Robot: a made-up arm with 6 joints. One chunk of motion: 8 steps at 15 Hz.
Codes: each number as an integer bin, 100 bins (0 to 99) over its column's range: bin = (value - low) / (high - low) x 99, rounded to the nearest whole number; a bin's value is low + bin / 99 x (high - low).
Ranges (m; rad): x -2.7..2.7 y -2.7..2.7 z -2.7..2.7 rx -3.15..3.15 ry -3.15..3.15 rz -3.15..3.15
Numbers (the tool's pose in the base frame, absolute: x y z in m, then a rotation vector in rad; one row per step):
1: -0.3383 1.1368 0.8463 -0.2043 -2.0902 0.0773
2: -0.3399 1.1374 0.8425 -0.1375 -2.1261 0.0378
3: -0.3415 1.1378 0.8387 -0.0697 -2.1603 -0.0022
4: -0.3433 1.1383 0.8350 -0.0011 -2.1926 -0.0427
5: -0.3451 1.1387 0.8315 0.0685 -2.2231 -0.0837
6: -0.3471 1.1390 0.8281 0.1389 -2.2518 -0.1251
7: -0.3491 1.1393 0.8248 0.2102 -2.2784 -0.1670
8: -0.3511 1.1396 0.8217 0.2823 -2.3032 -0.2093
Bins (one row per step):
1: 43 70 65 46 17 51
2: 43 70 65 47 16 50
3: 43 70 65 48 16 49
4: 43 70 65 49 15 49
5: 43 70 65 51 15 48
6: 43 70 65 52 14 48
7: 43 70 65 53 14 47
8: 43 70 65 54 13 46

